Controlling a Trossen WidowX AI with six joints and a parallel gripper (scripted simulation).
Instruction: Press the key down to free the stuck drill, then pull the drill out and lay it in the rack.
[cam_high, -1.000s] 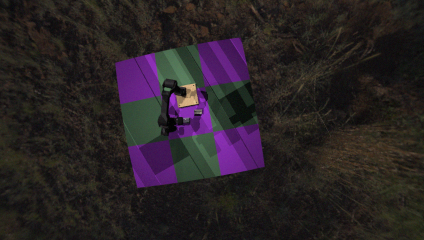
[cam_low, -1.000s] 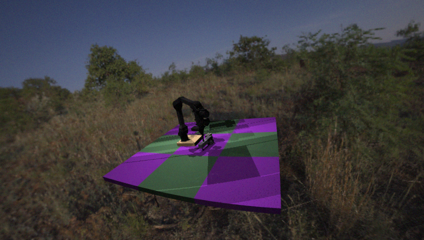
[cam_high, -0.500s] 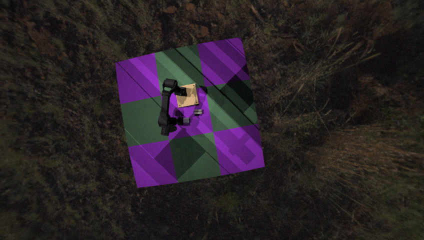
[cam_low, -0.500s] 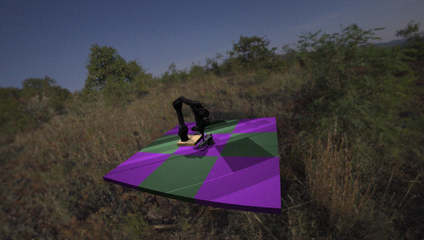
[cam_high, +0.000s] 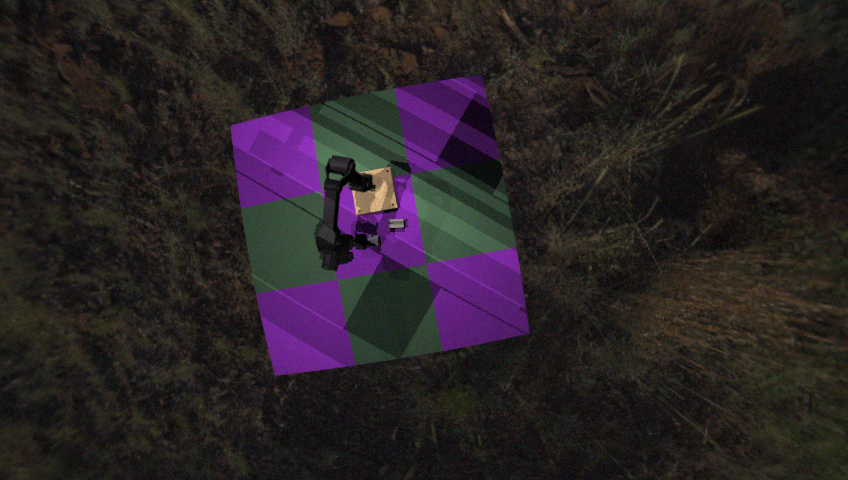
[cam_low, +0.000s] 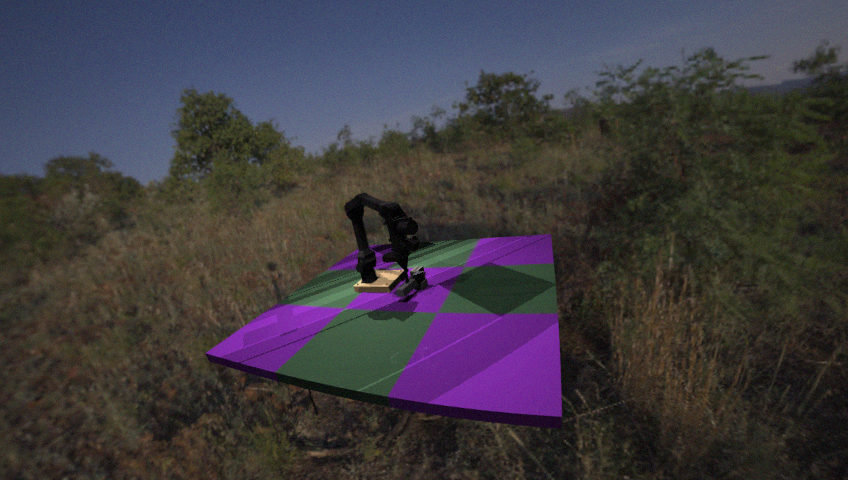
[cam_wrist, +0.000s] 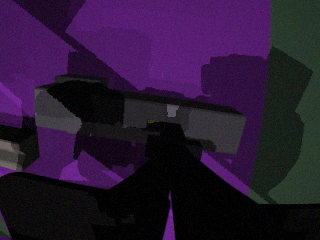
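The drill is 1 cm ahead of my gripper tip, 5 cm to the left of it and 7 cm below it. Also, from my gripper tip: grey block (4 cm behind, 21 cm to the left, 11 cm below).
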